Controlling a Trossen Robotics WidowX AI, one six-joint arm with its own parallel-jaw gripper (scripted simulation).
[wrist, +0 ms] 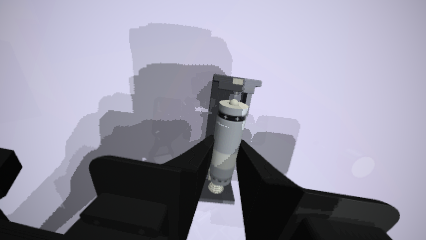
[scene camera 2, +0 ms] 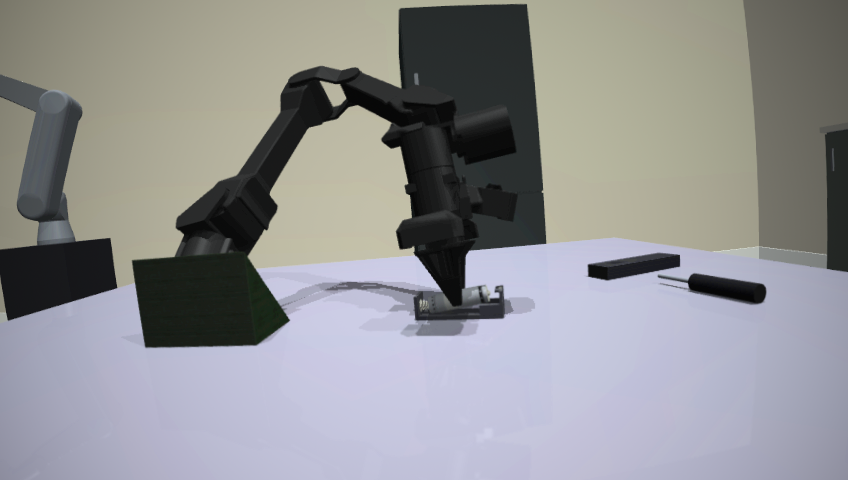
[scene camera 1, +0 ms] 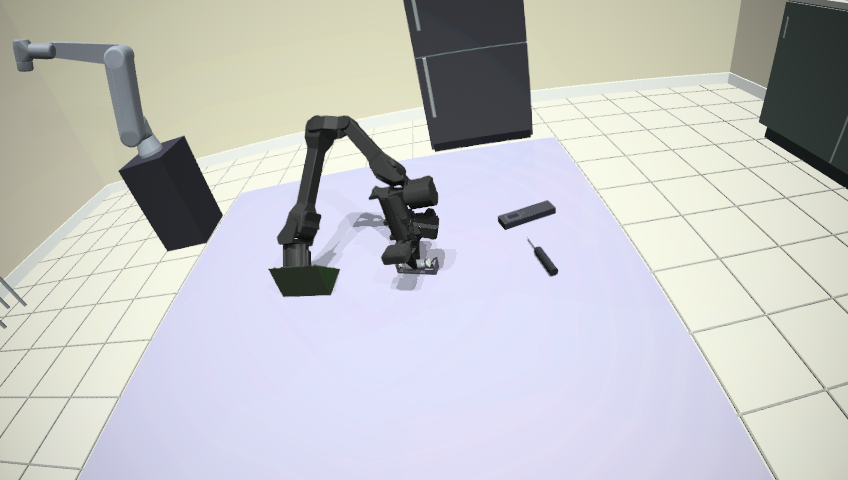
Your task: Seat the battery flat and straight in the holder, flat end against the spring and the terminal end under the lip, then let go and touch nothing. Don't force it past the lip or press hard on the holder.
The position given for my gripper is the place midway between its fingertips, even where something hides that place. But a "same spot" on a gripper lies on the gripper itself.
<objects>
my gripper: wrist; scene camera 2; scene camera 1 416, 266
same spot on my gripper: [scene camera 2: 445, 260] = [wrist: 256, 208]
</objects>
